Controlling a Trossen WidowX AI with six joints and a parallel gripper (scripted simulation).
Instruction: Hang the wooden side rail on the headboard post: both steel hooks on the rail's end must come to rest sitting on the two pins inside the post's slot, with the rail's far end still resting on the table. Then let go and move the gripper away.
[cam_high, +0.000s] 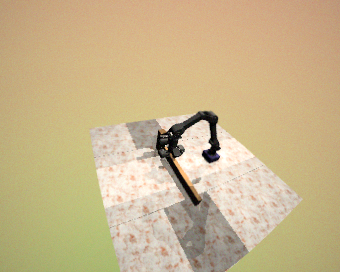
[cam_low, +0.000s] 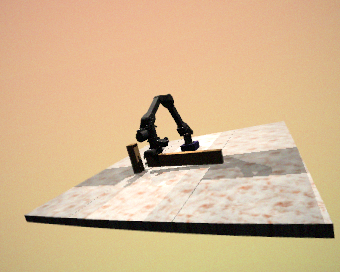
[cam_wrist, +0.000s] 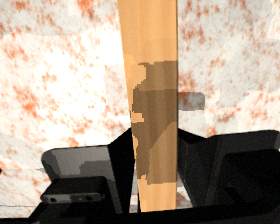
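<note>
Now: gripper tip 16 cm to the left of the headboard post and 4 cm below it.
</note>
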